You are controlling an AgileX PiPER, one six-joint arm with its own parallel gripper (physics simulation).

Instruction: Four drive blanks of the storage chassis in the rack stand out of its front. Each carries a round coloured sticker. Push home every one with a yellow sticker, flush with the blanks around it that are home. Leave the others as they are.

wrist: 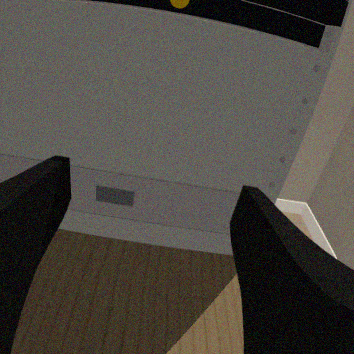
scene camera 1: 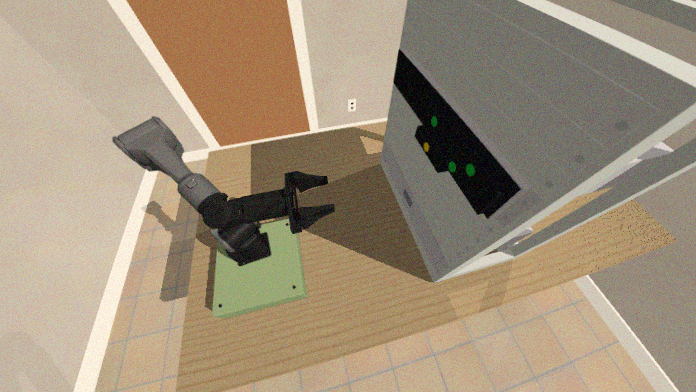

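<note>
The black storage chassis [scene camera 1: 407, 75] [wrist: 280, 29] sits in the grey rack. One round yellow sticker [scene camera 1: 426, 147] [wrist: 180, 2] shows; in the scene view it is on a black blank that stands out at the chassis's lower edge. Three green stickers show in the scene view: one [scene camera 1: 434, 121] above the yellow, two [scene camera 1: 452, 166] [scene camera 1: 470, 170] to its lower right. Edges between black blanks are hard to see. My gripper [scene camera 1: 330, 193] [wrist: 153, 191] is open and empty, in front of the rack, well away from it and lower than the chassis. It touches no blank.
The grey rack [scene camera 1: 407, 145] [wrist: 150, 100] stands on the wooden surface [scene camera 1: 350, 320] [wrist: 115, 285], its lower front panel facing the arm. A pale green base plate [scene camera 1: 260, 295] lies under the arm. A brown door [scene camera 1: 225, 65] and a wall outlet [scene camera 1: 352, 105] are behind.
</note>
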